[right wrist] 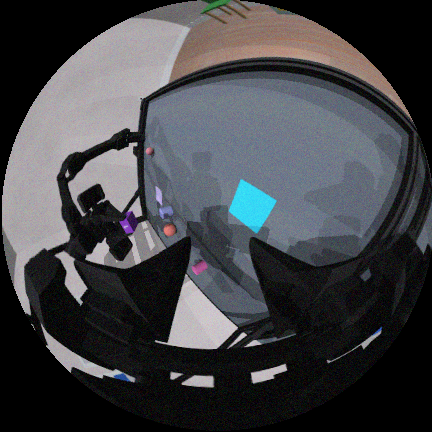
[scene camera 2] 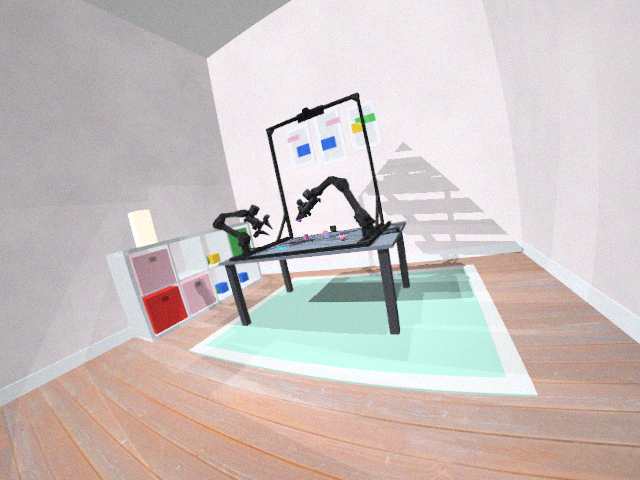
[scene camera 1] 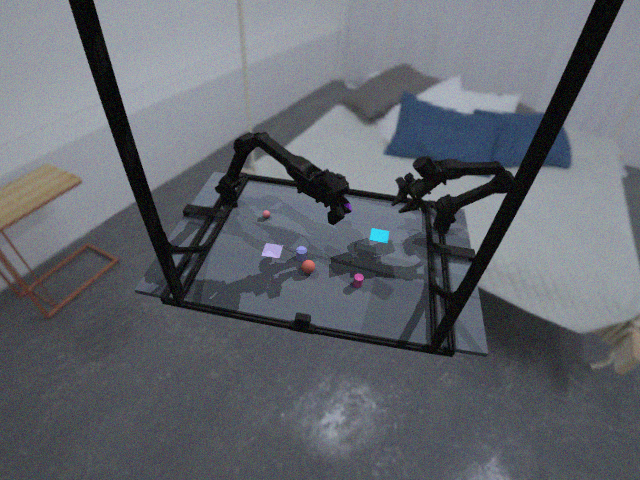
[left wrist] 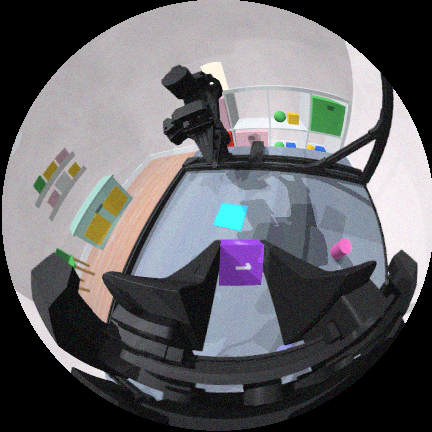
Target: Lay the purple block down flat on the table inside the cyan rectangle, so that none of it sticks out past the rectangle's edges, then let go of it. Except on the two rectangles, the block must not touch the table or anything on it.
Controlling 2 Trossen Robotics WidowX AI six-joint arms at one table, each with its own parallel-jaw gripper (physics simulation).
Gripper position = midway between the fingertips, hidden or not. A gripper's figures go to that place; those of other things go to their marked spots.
Scene:
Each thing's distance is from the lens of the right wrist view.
left gripper [right wrist: 128, 224]: 27 cm
right gripper [right wrist: 220, 241]: 10 cm
cyan rectangle [right wrist: 250, 205]: 23 cm

